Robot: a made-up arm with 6 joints.
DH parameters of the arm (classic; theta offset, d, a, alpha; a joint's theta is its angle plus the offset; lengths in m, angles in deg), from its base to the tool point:
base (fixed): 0 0.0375 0 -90
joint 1: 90 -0.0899 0.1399 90
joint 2: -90 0.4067 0.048 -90
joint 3: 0 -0.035 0.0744 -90
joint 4: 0 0.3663 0.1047 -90
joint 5: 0 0.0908 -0.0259 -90
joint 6: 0 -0.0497 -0.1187 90
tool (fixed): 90 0.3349 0 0
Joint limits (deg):
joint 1: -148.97..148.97
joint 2: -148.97..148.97
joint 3: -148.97..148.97
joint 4: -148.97..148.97
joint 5: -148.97..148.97
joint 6: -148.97..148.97
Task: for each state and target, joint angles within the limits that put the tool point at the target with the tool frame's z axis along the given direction. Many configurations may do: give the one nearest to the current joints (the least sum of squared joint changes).
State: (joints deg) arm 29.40 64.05 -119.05 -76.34 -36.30 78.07
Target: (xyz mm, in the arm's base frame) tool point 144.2 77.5 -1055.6 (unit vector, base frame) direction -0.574 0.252 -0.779
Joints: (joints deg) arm 38.20 83.15 -116.13 -119.91 -59.12 98.56
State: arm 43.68 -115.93 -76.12 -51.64 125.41 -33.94
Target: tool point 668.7 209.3 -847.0 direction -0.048 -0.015 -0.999
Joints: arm 42.98 -148.97 -120.61 -49.67 87.89 1.20
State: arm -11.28 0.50 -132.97 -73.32 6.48 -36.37
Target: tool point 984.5 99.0 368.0 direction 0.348 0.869 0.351
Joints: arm -12.10 -35.48 -148.97 -49.88 32.18 -7.63
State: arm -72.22 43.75 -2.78 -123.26 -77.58 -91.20
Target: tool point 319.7 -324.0 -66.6 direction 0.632 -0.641 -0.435
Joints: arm -62.83 63.93 32.78 -105.31 -43.64 -39.60
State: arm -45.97 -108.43 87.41 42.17 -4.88 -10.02
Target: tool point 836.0 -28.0 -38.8 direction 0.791 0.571 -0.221
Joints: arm -50.07 -132.76 78.62 34.00 -22.95 13.64
